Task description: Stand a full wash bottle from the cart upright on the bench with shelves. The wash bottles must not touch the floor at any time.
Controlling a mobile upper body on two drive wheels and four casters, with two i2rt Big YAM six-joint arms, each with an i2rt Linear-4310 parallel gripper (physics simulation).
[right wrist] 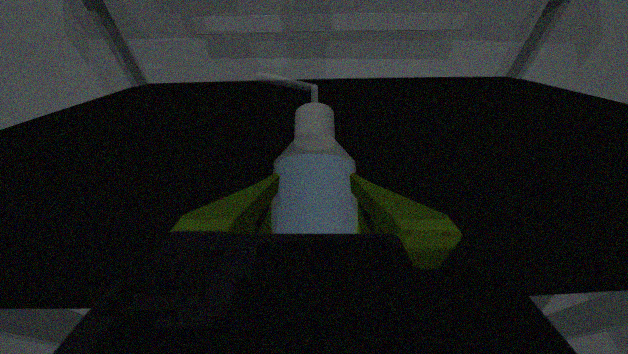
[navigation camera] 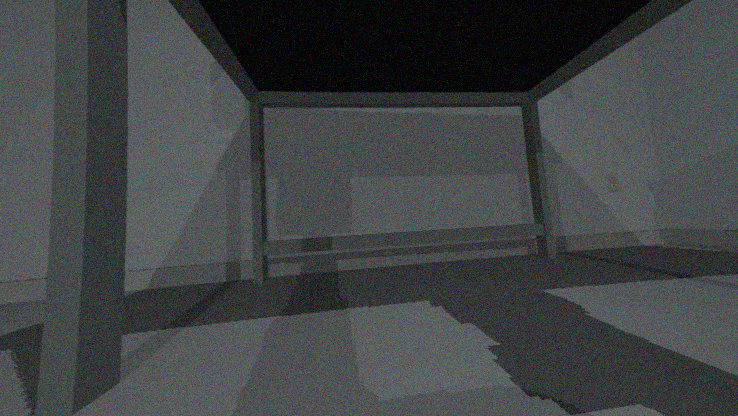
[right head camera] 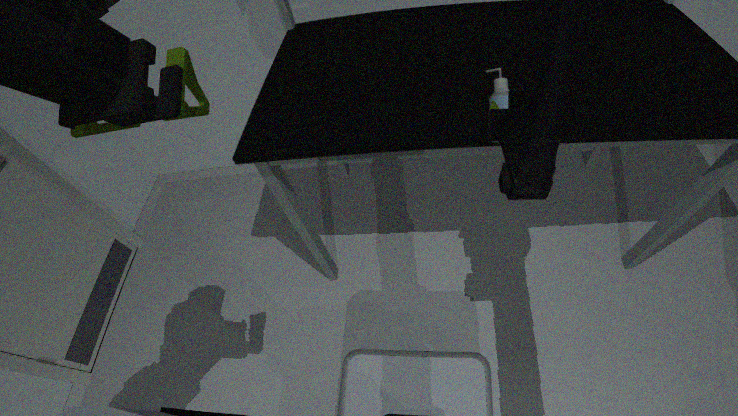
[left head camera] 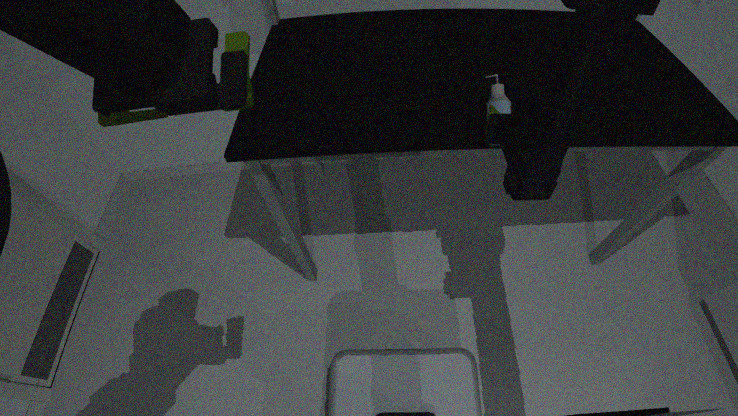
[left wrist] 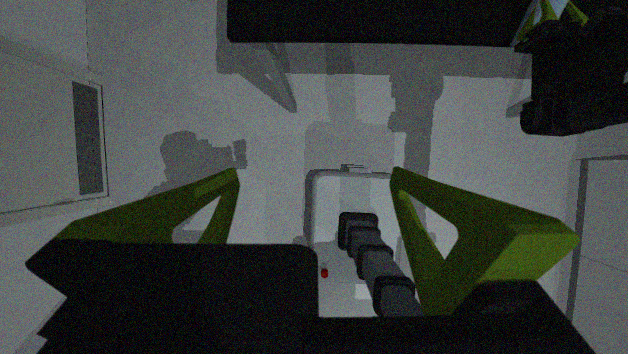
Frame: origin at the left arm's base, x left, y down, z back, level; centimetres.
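Seen in the pictures: left gripper, fingertip midpoint: (right head camera: 172,115) (left head camera: 208,106) (left wrist: 314,176); right gripper, fingertip midpoint: (right wrist: 314,177) (right head camera: 502,101) (left head camera: 498,106).
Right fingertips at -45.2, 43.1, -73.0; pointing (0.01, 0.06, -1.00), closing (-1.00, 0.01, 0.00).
A point is followed by its place in that frame, as x, y, z.
A wash bottle (left head camera: 499,103) @(-44.4, 40.8, -71.3) (right head camera: 500,97) @(-44.2, 40.7, -71.5) (right wrist: 315,190) @(-45.2, 41.6, -70.0) with a white cap, bent spout and bluish body looks roughly upright over the near part of a dark bench top (left head camera: 361,77) @(-10.9, 49.6, -95.7) (right head camera: 387,77) @(-16.7, 49.6, -95.0) (right wrist: 75,190) @(-14.8, 49.6, -78.6). My right gripper (left head camera: 497,110) @(-45.2, 43.1, -73.0) (right head camera: 498,106) @(-45.2, 43.1, -73.0) (right wrist: 314,177) @(-45.2, 43.1, -73.0) is shut on its body. The bottle's base is hidden, so I cannot tell whether it touches the top. My left gripper (left wrist: 314,176) @(0.9, 11.9, -36.3) is open and empty, off the bench's left end in the head views. No shelves or cart show clearly, and the bottle's fill level is not readable.
The bench's front legs (left head camera: 286,227) @(18.0, 90.3, -68.7) (left head camera: 635,217) @(-121.5, 100.4, -75.5) (right head camera: 304,227) @(17.1, 91.2, -69.0) stand on the floor. A large post (navigation camera: 85,206) @(16.8, 112.6, -68.9) is close at the left of the navigation view. A pale door-like panel (left head camera: 31,294) @(150.5, 111.4, -45.0) (left wrist: 40,130) @(150.6, 104.9, -47.7) is at the left. A rounded rail (left head camera: 403,352) @(-22.6, 116.0, -30.9) (right head camera: 418,353) @(-23.6, 116.4, -31.3) is at the bottom.
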